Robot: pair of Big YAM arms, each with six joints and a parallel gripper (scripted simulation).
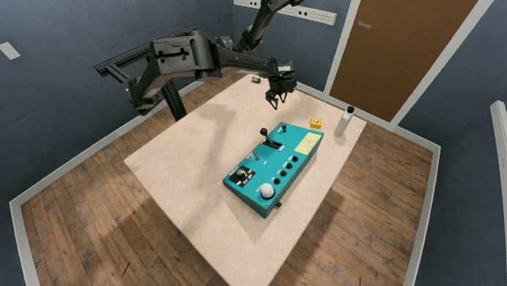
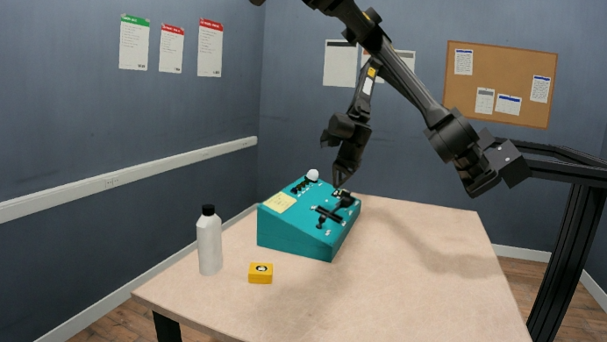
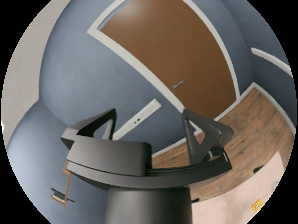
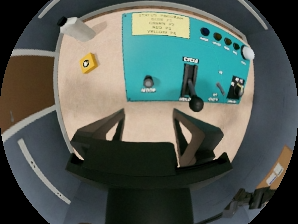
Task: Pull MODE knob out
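The black knob lies 15 cm below my right hand and 5 cm ahead of it. The rest, counted from my right hand: toggle 24 cm to the right, 14 cm below, 6 cm ahead; ball-topped lever 13 cm below, 12 cm to the right, 4 cm ahead.
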